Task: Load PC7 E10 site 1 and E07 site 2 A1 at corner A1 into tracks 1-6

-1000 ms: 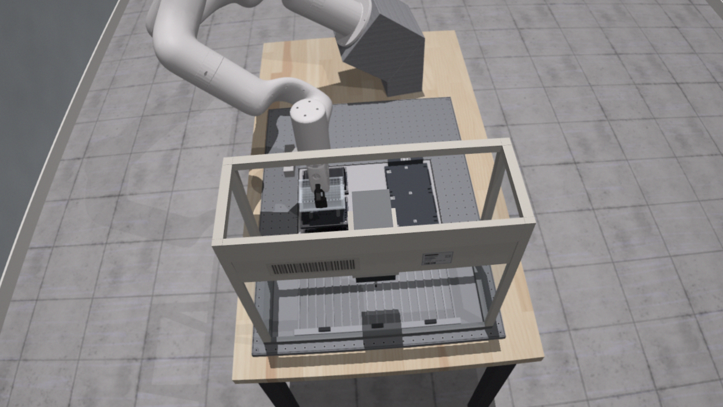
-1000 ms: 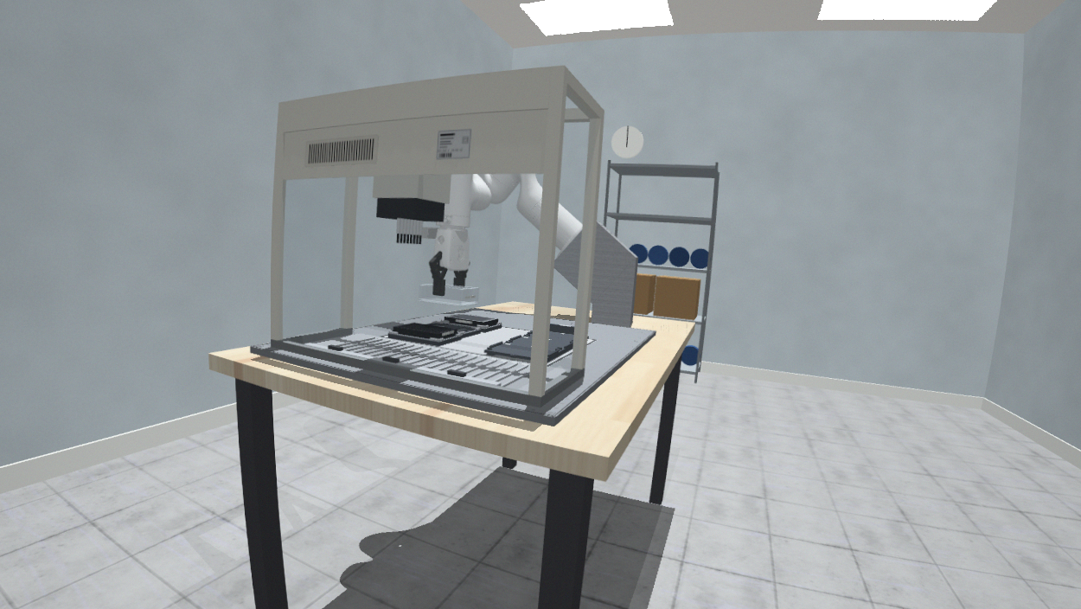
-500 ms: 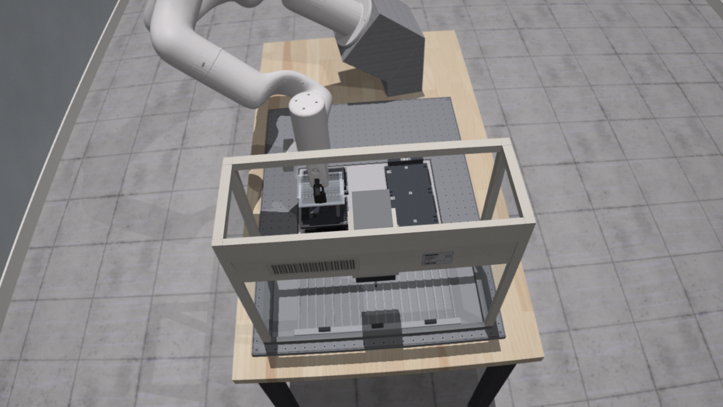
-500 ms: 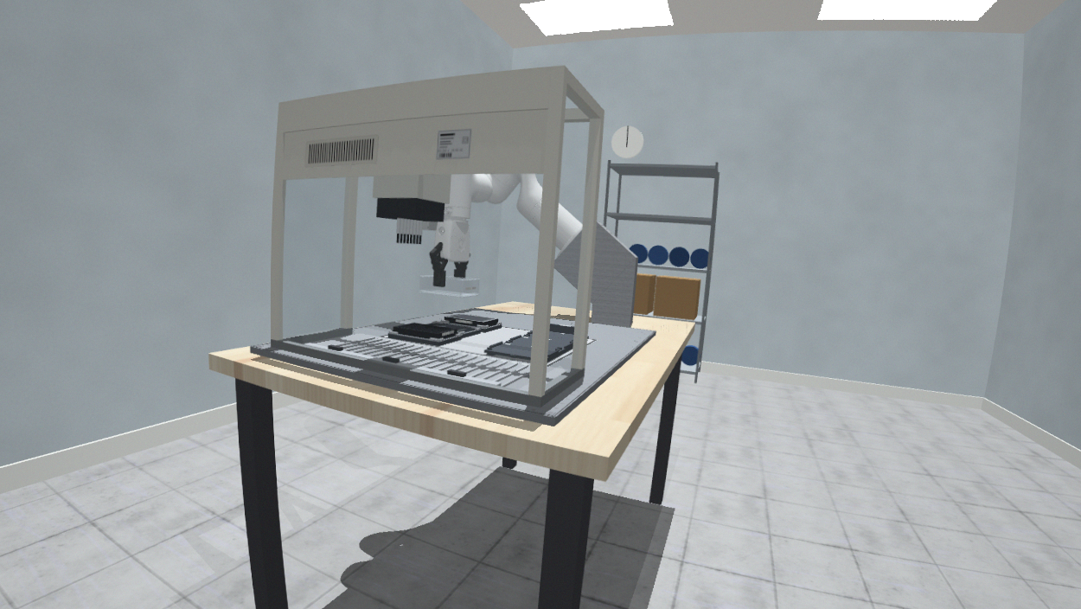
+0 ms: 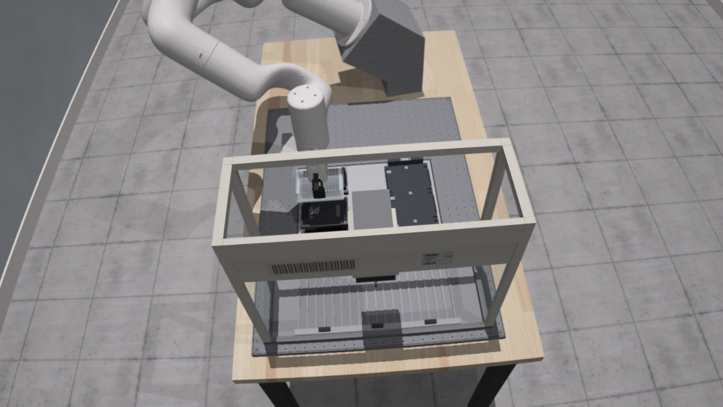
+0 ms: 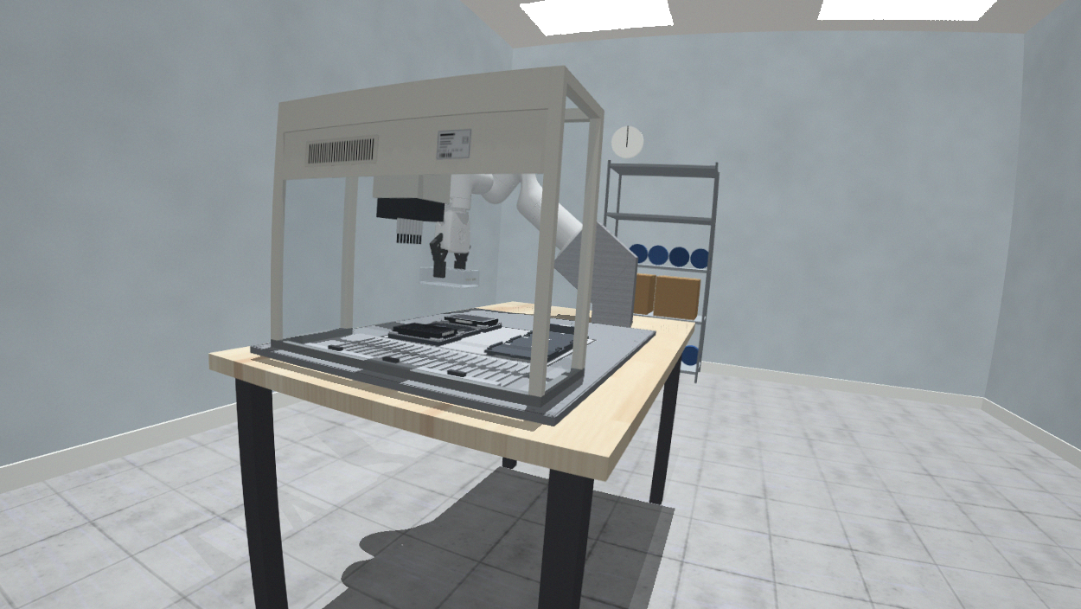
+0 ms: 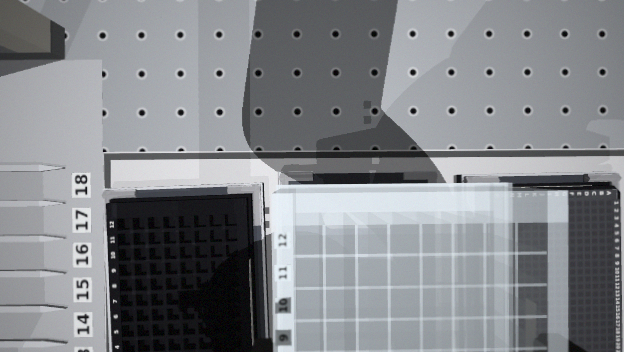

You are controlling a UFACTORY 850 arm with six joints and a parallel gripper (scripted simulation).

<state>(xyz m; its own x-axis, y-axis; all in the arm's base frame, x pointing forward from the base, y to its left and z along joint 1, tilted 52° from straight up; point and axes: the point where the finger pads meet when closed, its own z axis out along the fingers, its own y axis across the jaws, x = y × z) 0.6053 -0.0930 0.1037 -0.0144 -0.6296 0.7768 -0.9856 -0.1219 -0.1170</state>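
The dark plate carrier PC7 lies 260 mm to the left of my hand and 130 mm below it. Round my hand: clear deep-well block E07: 10 mm below; then black 96-well plate E01: 110 mm ahead, 10 mm to the left, 130 mm below; then nest S2: 140 mm below.
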